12 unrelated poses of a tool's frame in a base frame.
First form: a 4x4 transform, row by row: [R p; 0 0 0 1], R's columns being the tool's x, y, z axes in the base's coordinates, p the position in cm. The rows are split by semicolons.
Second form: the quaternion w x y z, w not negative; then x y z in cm. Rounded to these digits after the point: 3 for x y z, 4 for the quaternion.
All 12 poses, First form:
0.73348 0.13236 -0.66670 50.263; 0.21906 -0.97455 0.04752 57.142; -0.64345 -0.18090 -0.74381 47.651; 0 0 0 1
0.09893 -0.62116 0.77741 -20.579; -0.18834 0.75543 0.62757 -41.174; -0.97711 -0.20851 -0.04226 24.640; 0 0 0 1
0.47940 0.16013 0.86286 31.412; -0.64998 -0.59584 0.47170 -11.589; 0.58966 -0.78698 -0.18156 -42.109; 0 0 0 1
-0.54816 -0.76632 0.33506 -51.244; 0.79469 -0.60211 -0.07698 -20.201; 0.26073 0.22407 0.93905 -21.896; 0 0 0 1
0.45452 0.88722 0.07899 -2.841; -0.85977 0.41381 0.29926 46.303; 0.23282 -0.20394 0.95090 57.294; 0 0 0 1
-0.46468 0.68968 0.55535 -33.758; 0.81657 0.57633 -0.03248 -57.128; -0.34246 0.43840 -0.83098 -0.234; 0 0 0 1
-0.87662 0.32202 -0.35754 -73.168; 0.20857 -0.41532 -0.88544 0.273; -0.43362 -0.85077 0.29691 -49.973; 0 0 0 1
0.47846 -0.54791 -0.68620 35.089; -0.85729 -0.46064 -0.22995 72.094; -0.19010 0.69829 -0.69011 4.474; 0 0 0 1
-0.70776 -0.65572 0.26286 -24.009; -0.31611 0.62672 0.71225 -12.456; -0.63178 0.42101 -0.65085 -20.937; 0 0 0 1
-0.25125 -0.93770 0.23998 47.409; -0.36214 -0.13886 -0.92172 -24.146; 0.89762 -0.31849 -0.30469 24.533; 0 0 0 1
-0.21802 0.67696 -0.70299 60.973; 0.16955 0.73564 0.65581 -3.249; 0.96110 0.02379 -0.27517 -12.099; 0 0 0 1
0.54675 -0.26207 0.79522 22.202; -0.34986 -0.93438 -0.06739 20.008; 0.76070 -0.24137 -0.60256 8.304; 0 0 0 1
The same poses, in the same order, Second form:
0.0615 -0.9290 -0.0946 0.3526 50.263 57.142 47.651
0.6731 -0.3105 0.6517 0.1608 -20.579 -41.174 24.640
0.4189 -0.7511 0.1630 -0.4834 31.412 -11.589 -42.109
0.4441 0.1695 0.0418 0.8788 -51.244 -20.201 -21.896
0.8395 -0.1498 -0.0458 -0.5202 -2.841 46.303 57.294
0.2649 0.4444 0.8473 0.1198 -33.758 -57.128 -0.234
0.0353 0.2459 0.5395 -0.8045 -73.168 0.273 -49.973
0.2862 0.8107 -0.4333 -0.2702 35.089 72.094 4.474
0.2589 -0.2812 0.8639 0.3279 -24.009 -12.456 -20.937
0.2762 0.5460 -0.5952 0.5209 47.409 -24.146 24.533
0.5573 -0.2835 -0.7465 -0.2276 60.973 -3.249 -12.099
0.0495 -0.8780 0.1742 -0.4430 22.202 20.008 8.304

